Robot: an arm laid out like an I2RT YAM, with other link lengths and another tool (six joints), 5 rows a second.
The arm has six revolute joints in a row. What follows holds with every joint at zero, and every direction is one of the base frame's.
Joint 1 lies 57.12 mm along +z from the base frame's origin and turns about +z.
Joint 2 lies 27.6 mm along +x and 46.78 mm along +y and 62.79 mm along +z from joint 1 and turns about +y.
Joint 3 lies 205.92 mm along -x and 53.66 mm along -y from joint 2 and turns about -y.
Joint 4 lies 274.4 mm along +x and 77.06 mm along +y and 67.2 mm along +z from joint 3 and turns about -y.
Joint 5 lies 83.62 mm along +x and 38.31 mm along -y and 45.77 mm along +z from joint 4 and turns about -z.
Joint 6 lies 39.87 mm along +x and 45.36 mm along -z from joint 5 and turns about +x.
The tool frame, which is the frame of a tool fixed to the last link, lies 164 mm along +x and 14 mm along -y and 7 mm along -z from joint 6; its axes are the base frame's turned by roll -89.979, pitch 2.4 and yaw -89.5 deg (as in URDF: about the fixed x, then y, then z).
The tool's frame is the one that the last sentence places.
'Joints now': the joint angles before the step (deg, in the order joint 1, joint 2, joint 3, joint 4, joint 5, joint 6). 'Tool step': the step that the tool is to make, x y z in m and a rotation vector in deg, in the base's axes. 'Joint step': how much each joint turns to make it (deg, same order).
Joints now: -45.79, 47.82, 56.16, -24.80, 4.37, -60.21
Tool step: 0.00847, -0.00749, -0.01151, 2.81, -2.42, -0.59
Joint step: -0.09, 2.53, -0.44, 2.38, -0.59, 3.69
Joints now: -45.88, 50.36, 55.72, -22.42, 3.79, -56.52
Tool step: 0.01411, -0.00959, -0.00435, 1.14, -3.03, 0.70
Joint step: -0.35, 3.34, -0.17, 4.66, -1.85, 2.56
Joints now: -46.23, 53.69, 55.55, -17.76, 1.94, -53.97
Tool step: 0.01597, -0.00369, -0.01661, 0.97, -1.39, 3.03
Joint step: -0.62, 2.38, -2.28, 4.91, -3.96, 0.62
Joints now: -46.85, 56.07, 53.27, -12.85, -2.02, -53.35
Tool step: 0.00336, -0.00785, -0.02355, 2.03, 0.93, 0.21
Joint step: -0.88, 2.46, -1.24, 1.59, -1.24, 0.35
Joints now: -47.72, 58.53, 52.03, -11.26, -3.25, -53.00
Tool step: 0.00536, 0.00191, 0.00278, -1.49, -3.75, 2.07
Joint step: -0.71, -1.31, -3.87, 6.25, -3.16, 0.97
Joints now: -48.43, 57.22, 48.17, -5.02, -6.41, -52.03
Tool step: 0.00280, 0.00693, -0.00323, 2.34, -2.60, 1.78
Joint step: -0.44, -1.14, -1.59, 0.81, -3.00, 2.89
